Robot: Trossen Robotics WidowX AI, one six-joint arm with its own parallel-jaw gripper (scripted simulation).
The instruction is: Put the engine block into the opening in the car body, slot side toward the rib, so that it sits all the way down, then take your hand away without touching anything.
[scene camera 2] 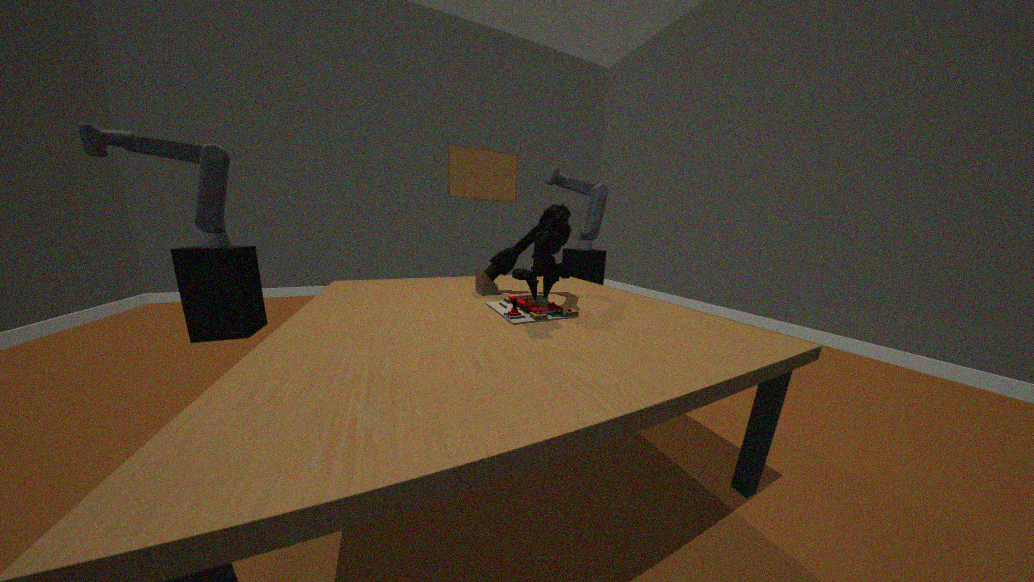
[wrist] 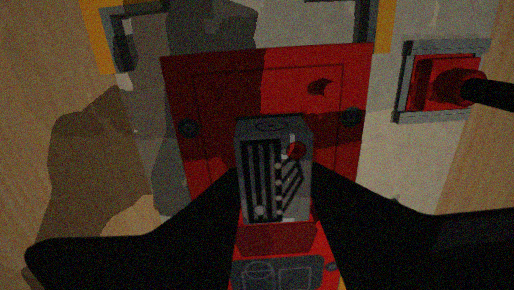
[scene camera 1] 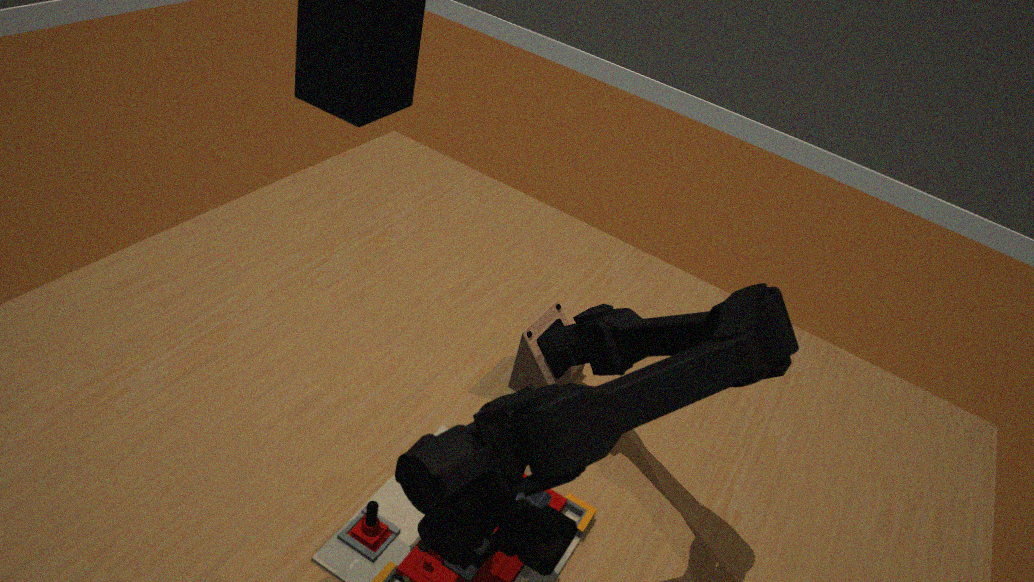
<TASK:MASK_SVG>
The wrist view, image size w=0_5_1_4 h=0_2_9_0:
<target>gripper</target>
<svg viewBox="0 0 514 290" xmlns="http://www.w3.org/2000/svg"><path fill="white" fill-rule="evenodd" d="M237 168L232 167L203 191L199 197L197 196L186 207L176 213L175 216L166 220L153 231L135 236L49 238L39 241L26 249L24 258L27 267L45 290L228 290L240 213ZM313 162L312 203L347 290L514 290L514 207L444 215L420 213L387 197L382 197L351 179L347 179L323 165Z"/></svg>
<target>red car body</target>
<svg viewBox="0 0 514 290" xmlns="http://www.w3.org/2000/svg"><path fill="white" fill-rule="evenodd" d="M312 199L310 200L308 221L250 225L243 223L240 201L240 213L228 290L338 290L340 271L326 240L327 237L313 206ZM374 42L278 48L265 47L159 56L167 90L167 99L192 201L197 196L199 197L203 191L227 170L236 167L233 138L238 120L301 116L314 134L313 162L317 162L355 182L367 106L367 92Z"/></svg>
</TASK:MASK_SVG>
